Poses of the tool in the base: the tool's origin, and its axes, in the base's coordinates. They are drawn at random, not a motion.
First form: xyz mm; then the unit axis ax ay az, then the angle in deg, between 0 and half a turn.
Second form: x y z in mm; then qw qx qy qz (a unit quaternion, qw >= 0). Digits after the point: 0 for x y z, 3 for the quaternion.
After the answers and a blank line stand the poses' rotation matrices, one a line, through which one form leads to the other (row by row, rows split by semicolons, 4 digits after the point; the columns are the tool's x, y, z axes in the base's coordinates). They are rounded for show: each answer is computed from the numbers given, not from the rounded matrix.
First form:
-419, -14, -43, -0.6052, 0.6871, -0.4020, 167.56
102, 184, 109, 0.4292, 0.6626, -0.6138, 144.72
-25, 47, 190, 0.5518, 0.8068, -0.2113, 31.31
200, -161, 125, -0.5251, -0.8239, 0.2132, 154.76
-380, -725, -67, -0.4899, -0.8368, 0.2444, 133.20
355, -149, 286, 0.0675, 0.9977, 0.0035, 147.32
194, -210, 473, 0.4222, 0.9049, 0.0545, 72.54
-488, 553, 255, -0.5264, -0.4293, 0.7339, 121.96
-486, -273, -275, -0.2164, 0.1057, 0.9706, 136.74
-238, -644, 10, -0.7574, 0.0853, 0.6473, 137.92
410, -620, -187, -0.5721, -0.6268, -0.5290, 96.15
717, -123, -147, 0.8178, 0.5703, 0.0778, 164.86
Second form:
-419, -14, -43, 0.108, -0.602, 0.683, -0.400
102, 184, 109, 0.303, 0.409, 0.631, -0.585
-25, 47, 190, 0.963, 0.149, 0.218, -0.057
200, -161, 125, 0.218, -0.512, -0.804, 0.208
-380, -725, -67, 0.397, -0.450, -0.768, 0.224
355, -149, 286, 0.281, 0.065, 0.957, 0.003
194, -210, 473, 0.806, 0.250, 0.535, 0.032
-488, 553, 255, 0.485, -0.460, -0.375, 0.642
-486, -273, -275, 0.369, -0.201, 0.098, 0.902
-238, -644, 10, 0.359, -0.707, 0.080, 0.604
410, -620, -187, 0.668, -0.426, -0.466, -0.394
717, -123, -147, 0.132, 0.811, 0.565, 0.077

-0.2526 -0.7353 0.6289; -0.9085 -0.0434 -0.4156; 0.3329 -0.6763 -0.6571
-0.4817 0.8711 -0.0958; 0.1620 -0.0189 -0.9866; -0.8612 -0.4908 -0.1320
0.8987 0.1746 0.4023; -0.0450 0.9492 -0.3116; -0.4362 0.2619 0.8609
-0.3794 0.7330 -0.5645; 0.9149 0.3883 -0.1106; 0.1381 -0.5585 -0.8180
-0.2802 0.5124 -0.8117; 0.8688 0.4951 0.0126; 0.4083 -0.7017 -0.5839
-0.8333 0.1221 0.5391; 0.1259 0.9916 -0.0300; -0.5383 0.0429 -0.8417
0.4248 0.2154 0.8793; 0.3194 0.8732 -0.3682; -0.8471 0.4373 0.3021
-0.1056 -0.2771 -0.9550; 0.9683 -0.2475 -0.0352; -0.2266 -0.9284 0.2944
-0.6473 -0.7047 -0.2905; 0.6256 -0.7089 0.3256; -0.4354 0.0290 0.8998
0.2573 -0.5464 -0.7970; 0.3212 -0.7295 0.6038; -0.9114 -0.4114 -0.0122
0.2552 0.9230 -0.2881; -0.1289 0.3278 0.9359; 0.9582 -0.2017 0.2027
0.3490 0.8962 0.2740; 0.9368 -0.3262 -0.1264; -0.0239 0.3008 -0.9534

